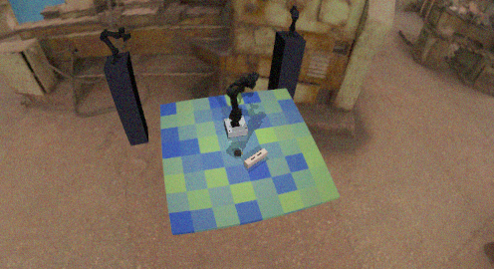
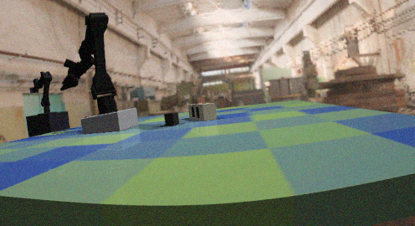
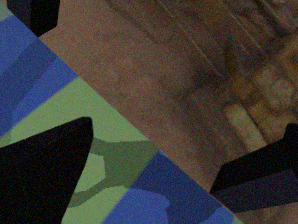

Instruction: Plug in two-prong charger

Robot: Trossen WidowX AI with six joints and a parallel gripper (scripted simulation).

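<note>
Right now my gripper tip is 60 cm short of the black two-prong charger, 20 cm above it and 18 cm to the left of it.
</note>
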